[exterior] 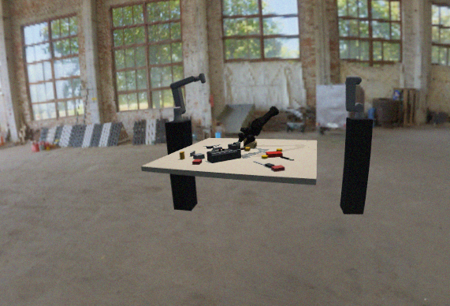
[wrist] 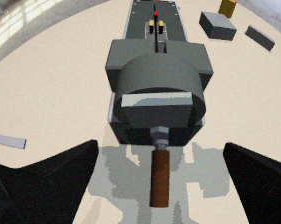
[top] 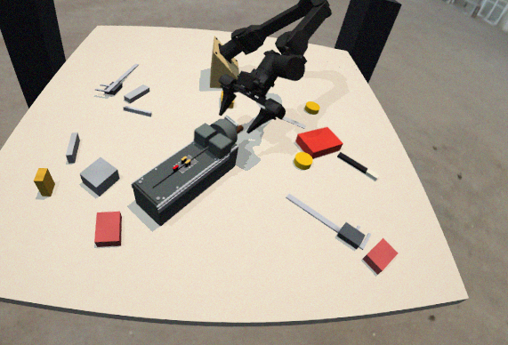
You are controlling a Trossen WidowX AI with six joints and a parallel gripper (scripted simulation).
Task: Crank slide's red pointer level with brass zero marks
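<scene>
Now: gripper tip 30 mm above the crank. Round my gripper tip: brown handle: 40 mm below, 10 mm to the left, 10 mm behind; grey bar: 200 mm to the left, 150 mm behind, 100 mm below; red pointer: 150 mm to the right, 130 mm ahead, 20 mm below.
</scene>
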